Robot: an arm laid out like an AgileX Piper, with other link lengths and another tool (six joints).
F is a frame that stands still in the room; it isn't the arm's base.
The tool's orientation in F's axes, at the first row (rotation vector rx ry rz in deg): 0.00, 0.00, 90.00
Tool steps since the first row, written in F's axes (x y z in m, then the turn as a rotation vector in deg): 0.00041, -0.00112, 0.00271, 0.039, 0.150, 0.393; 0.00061, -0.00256, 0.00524, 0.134, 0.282, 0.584; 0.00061, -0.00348, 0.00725, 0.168, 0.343, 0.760; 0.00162, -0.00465, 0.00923, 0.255, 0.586, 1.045; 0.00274, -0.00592, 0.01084, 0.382, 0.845, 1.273; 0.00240, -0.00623, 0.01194, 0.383, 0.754, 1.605
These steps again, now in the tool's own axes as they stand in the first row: -0.00112, -0.00041, 0.00271, 0.150, -0.039, 0.393; -0.00256, -0.00061, 0.00524, 0.282, -0.134, 0.584; -0.00348, -0.00061, 0.00725, 0.343, -0.168, 0.760; -0.00465, -0.00162, 0.00923, 0.586, -0.255, 1.045; -0.00592, -0.00274, 0.01084, 0.845, -0.382, 1.273; -0.00623, -0.00240, 0.01194, 0.754, -0.383, 1.605
